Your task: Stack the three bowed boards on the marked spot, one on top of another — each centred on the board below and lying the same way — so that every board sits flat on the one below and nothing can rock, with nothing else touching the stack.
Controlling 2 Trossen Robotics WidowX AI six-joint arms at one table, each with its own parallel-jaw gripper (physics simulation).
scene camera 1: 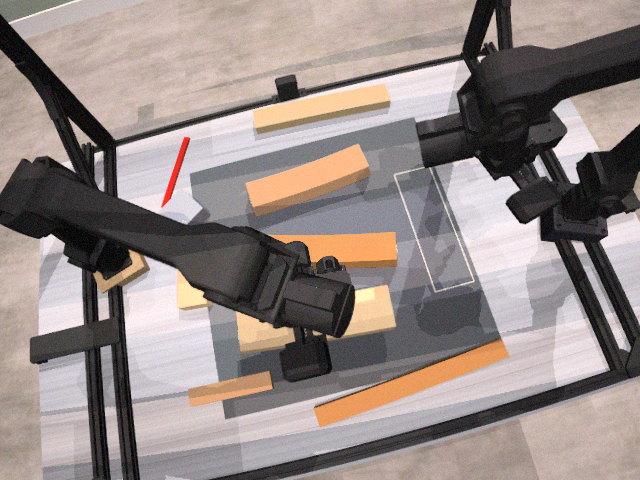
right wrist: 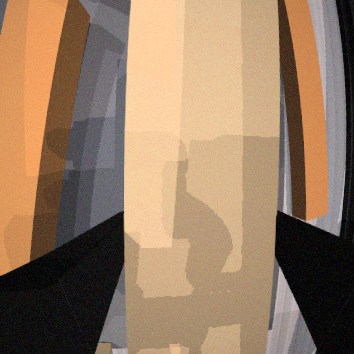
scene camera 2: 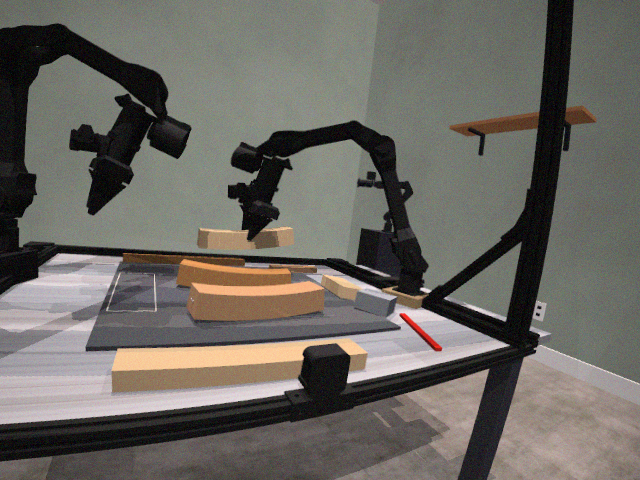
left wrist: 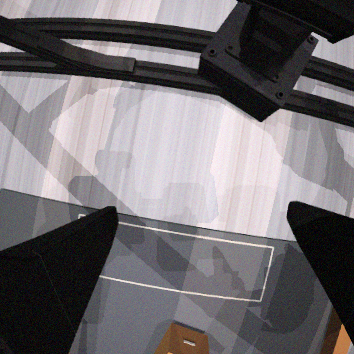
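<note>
My right gripper is shut on the pale bowed board, held in the air with its ends higher than its middle. My left gripper is open and empty, high above the table; its fingers are hidden in scene camera 1. The orange bowed board and the light orange bowed board lie apart on the dark mat. The marked outline has no board in it.
A long pale board lies beyond the mat. A long orange bar and a short one lie opposite. A pale block, a grey block and a red stick lie near the right arm's side.
</note>
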